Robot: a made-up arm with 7 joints.
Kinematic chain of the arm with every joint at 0, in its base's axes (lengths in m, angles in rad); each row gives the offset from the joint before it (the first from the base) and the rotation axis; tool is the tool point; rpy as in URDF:
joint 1: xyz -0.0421 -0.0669 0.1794 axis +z
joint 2: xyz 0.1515 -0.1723 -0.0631 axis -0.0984 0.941 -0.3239
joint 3: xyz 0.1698 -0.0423 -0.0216 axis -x
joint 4: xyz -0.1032 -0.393 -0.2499 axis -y
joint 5: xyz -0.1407 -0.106 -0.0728 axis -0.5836 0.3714 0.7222
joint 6: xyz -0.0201 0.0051 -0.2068 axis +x
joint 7: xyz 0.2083 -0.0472 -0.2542 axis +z
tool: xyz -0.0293 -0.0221 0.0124 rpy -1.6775 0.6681 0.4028
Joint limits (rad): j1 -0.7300..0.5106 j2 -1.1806..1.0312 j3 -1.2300..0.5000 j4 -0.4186..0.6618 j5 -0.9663..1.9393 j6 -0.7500..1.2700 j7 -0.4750..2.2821
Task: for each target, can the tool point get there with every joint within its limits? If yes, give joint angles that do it. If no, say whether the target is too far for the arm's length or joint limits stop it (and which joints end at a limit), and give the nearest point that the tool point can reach.
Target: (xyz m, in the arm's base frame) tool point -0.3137 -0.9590 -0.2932
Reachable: yes | joints 0.1725 0.6934 0.2600 -0.2039 0.3559 0.6119 1.8140
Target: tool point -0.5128 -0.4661 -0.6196
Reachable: yes | joints 0.2531 0.8433 -0.5489 0.1716 0.7323 0.5760 0.4455
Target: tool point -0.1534 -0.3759 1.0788
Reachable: no: joint limits stop it (at a limit: joint 1, joint 2, joint 3, joint 4, joint 5, joint 6, joint 7) | nearest point -0.0212 -0.7891 0.5167 | short by 0.710 m
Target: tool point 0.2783 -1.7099 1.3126
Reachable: no: too far | nearest point 0.1921 -1.2679 0.5032 | short by 0.926 m
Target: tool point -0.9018 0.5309 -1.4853
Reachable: no: too far | nearest point -0.5397 0.1549 -0.7813 | short by 0.876 m
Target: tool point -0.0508 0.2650 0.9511
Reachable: no: joint limits stop it (at a limit: joint 1, joint 2, joint 3, joint 4, joint 6) | nearest point 0.3469 0.4532 0.2703 | short by 0.811 m
